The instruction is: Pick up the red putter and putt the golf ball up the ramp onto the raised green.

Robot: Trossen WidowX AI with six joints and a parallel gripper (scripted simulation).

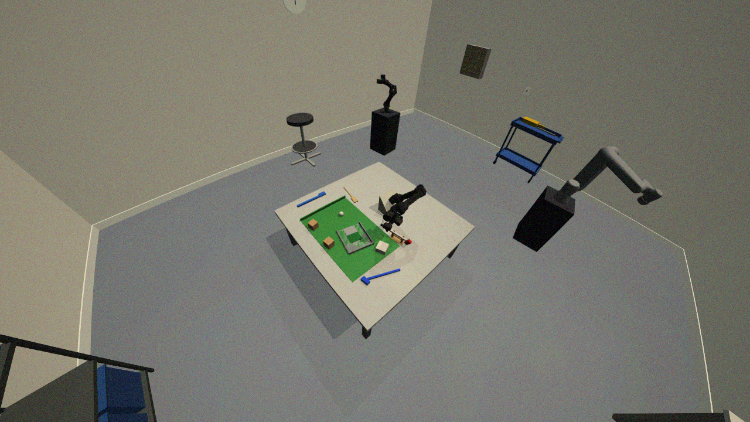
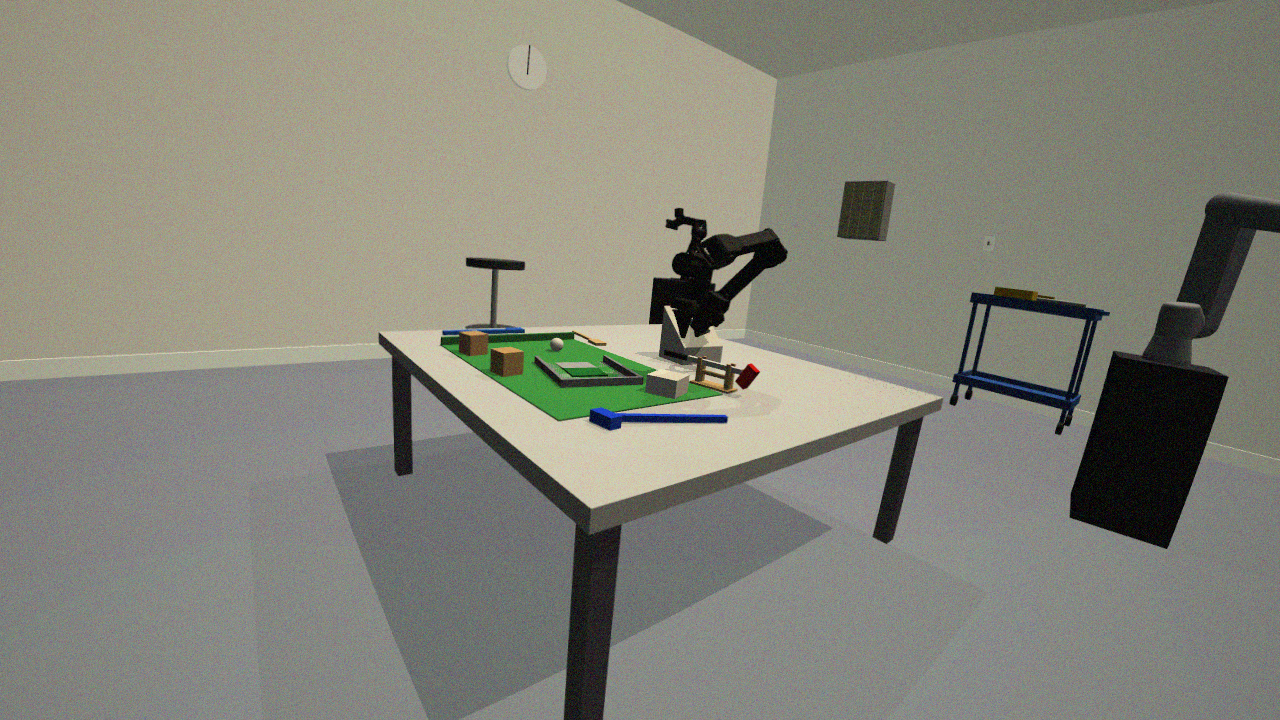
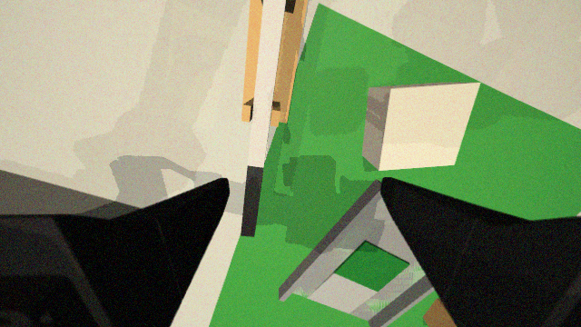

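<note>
Right now my gripper tip is 70 mm above the red putter, 50 mm to the right of it and 40 mm past it. Also, from my gripper tip: small wooden gate (90 mm below, 70 mm to the left, 40 mm behind); then green mat (270 mm to the right, 190 mm ahead, 130 mm below); then white block (120 mm ahead, 100 mm below, 40 mm to the left).
</note>
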